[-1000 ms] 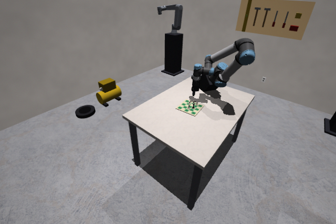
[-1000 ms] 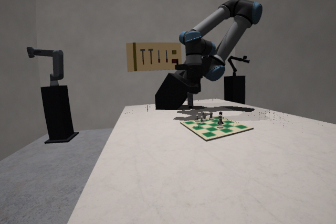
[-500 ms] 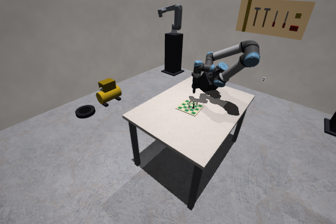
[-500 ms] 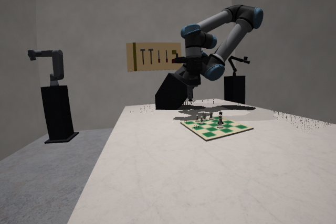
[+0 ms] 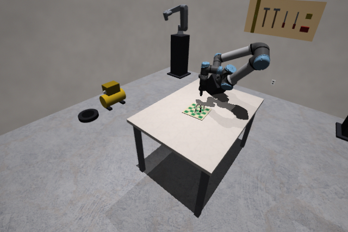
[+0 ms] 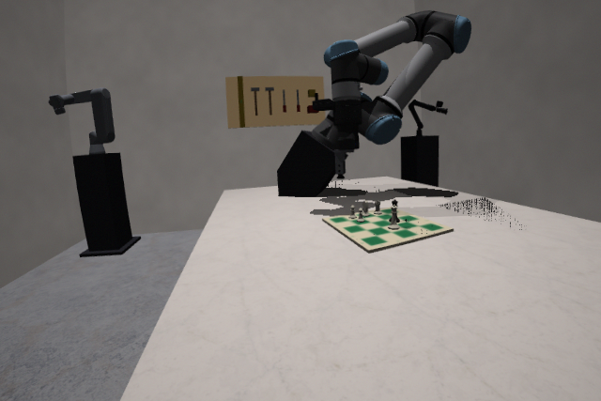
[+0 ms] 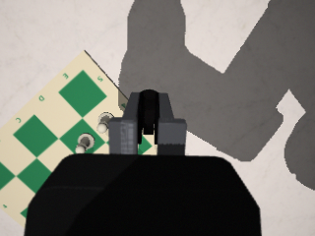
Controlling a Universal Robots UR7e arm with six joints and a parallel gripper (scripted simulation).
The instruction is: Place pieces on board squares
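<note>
My hand is 130 mm short of the cream chessboard, 50 mm to the right of it and 130 mm above it.
</note>
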